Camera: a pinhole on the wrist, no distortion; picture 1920 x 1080 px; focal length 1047.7 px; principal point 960.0 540.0 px. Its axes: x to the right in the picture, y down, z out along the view. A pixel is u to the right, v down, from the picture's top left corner.
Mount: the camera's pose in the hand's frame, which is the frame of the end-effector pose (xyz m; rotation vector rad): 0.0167 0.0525 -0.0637 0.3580 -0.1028 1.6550
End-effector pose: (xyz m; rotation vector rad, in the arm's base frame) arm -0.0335 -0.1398 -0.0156 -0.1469 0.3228 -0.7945
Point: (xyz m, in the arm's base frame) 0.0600 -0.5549 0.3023
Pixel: 458.5 200.0
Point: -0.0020 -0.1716 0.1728
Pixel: 876.1 795.5
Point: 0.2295 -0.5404 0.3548
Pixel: 758.5 99.7
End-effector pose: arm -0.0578 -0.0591 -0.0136 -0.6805 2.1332 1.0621
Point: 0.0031 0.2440 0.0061
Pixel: outside the picture
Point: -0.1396 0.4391 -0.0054
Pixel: outside the picture
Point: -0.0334 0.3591 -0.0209
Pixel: 1804.6 951.4
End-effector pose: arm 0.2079 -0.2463 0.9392 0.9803 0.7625 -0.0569
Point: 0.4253 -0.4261 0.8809
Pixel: 857.0 328.1
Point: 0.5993 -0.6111 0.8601
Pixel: 911.8 333.3
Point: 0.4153 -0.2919 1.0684
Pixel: 1702.8 446.0
